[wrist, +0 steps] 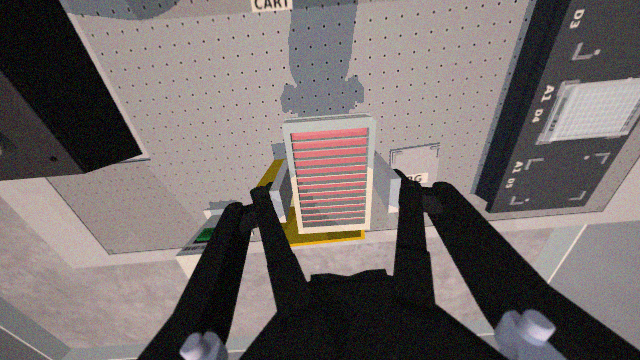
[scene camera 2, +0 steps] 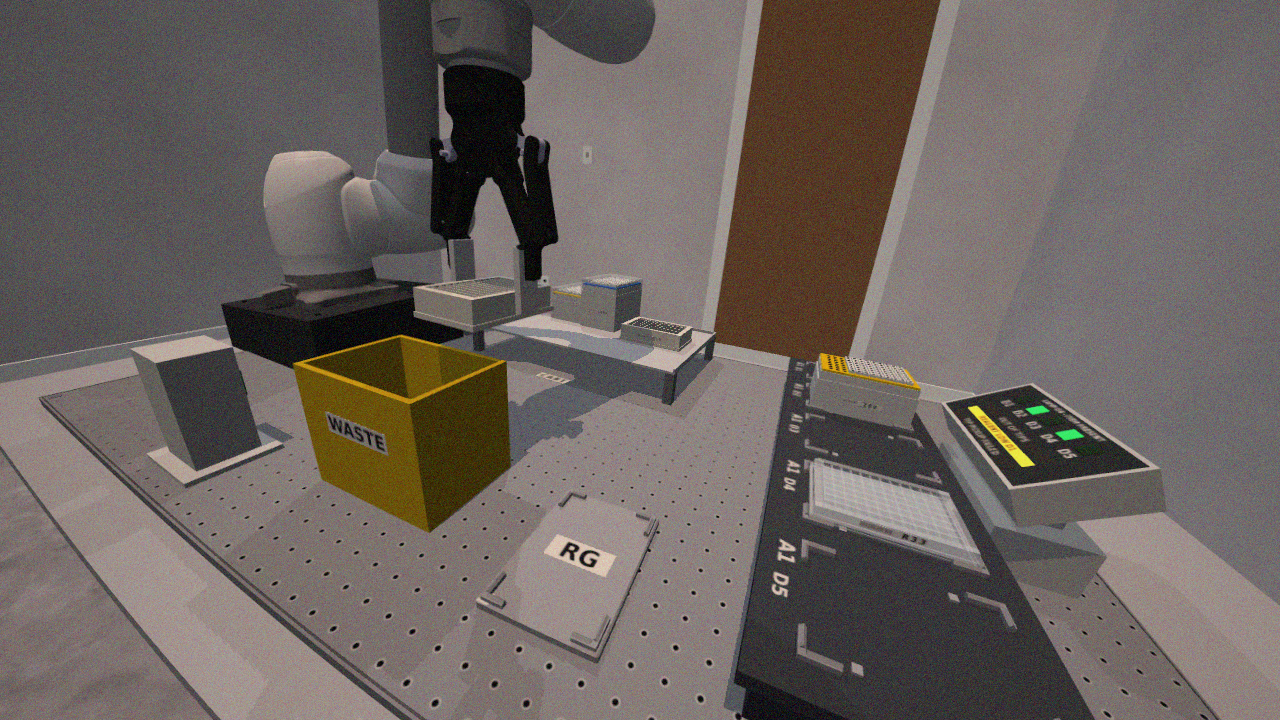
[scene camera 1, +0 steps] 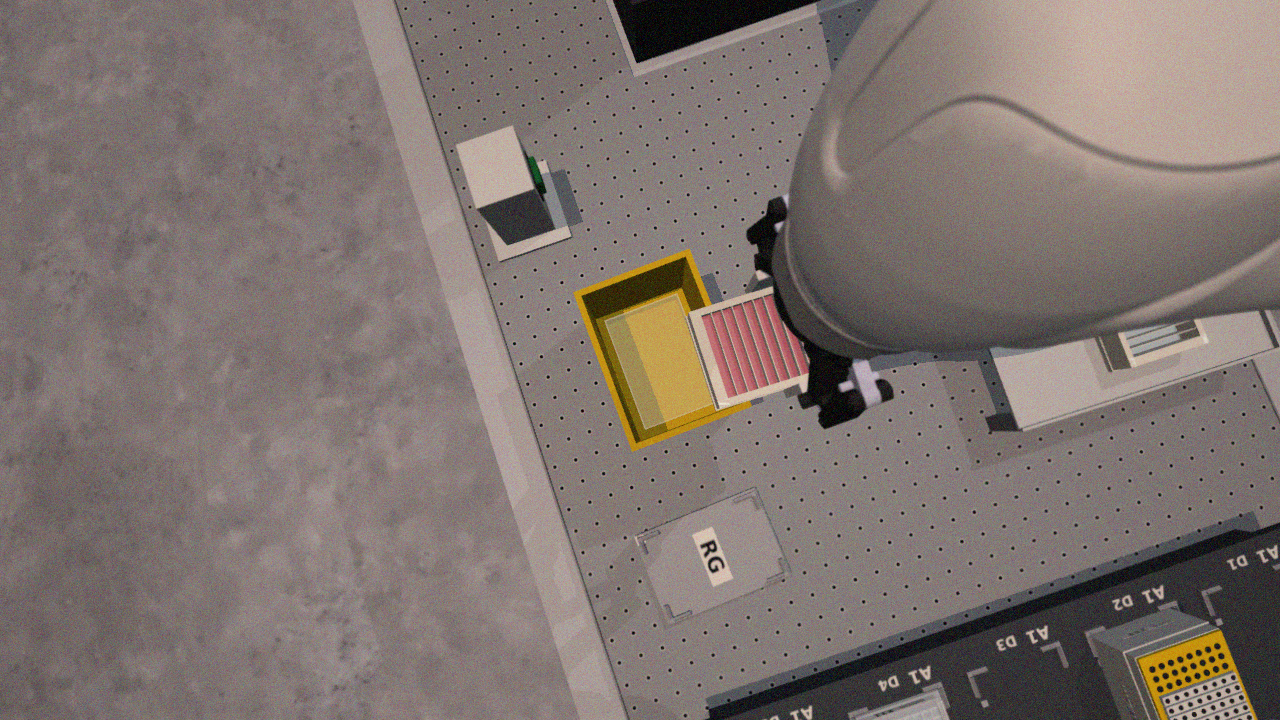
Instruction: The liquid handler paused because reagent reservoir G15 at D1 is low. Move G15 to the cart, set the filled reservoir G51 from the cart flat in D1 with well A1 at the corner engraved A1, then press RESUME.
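Frame: origin at the arm's base, x back, y up, z left, level; centimetres.
Seen in the pictures: gripper, fingertip midpoint: [wrist: 330,167] [scene camera 1: 781,337]; arm's base, origin of the base link: [scene camera 2: 337,296].
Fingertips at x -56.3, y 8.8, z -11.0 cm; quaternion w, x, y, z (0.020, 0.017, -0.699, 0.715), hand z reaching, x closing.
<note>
Offsets run from my fingertips to a thing's top centre. "*": to the spot under its first point.
My gripper [scene camera 1: 776,338] [scene camera 2: 492,268] [wrist: 330,167] is shut on a white-framed reservoir {dx +0.0, dy +2.4, dz -0.9 cm} [scene camera 1: 751,349] [scene camera 2: 465,304] [wrist: 332,150] with pink-red liquid in its channels. It holds the reservoir by its long sides, roughly level, in the air near the yellow bin. No label on it is readable. Another reservoir, with pale grey-blue channels {dx -5.7, dy -9.0, dz +38.1 cm} [scene camera 1: 1161,340] [scene camera 2: 656,332], stands on the cart {dx +7.3, dy -11.6, dz +37.2 cm} [scene camera 1: 1056,385] [scene camera 2: 590,344]; its label cannot be read. The D1 mark {* dx -33.9, dy -12.2, dz +39.5 cm} [scene camera 1: 1237,562] shows at the right edge of scene camera 1; most of that slot is outside the view. The RESUME box {dx +24.8, dy -5.2, dz -20.4 cm} [scene camera 1: 501,170] [scene camera 2: 192,394] has a green button {dx +24.9, dy -8.7, dz -17.5 cm} [scene camera 1: 537,174] [wrist: 205,234].
The yellow waste bin {dx +2.7, dy -4.7, dz -10.0 cm} [scene camera 1: 586,331] [scene camera 2: 366,465] is beside the held reservoir. The RG plate {dx -19.4, dy -16.8, dz -10.7 cm} [scene camera 1: 666,582] [scene camera 2: 537,600] lies on the table. The dark deck [scene camera 1: 805,689] [scene camera 2: 859,617] bears a yellow-topped tip rack {dx -42.5, dy -5.7, dz +27.2 cm} [scene camera 1: 1194,667] [scene camera 2: 863,389] and a clear plate {dx -43.2, dy -10.8, dz +2.5 cm} [scene camera 2: 895,510]. A tilted screen {* dx -57.0, dy -5.4, dz +9.1 cm} [scene camera 2: 1056,456] stands behind it.
</note>
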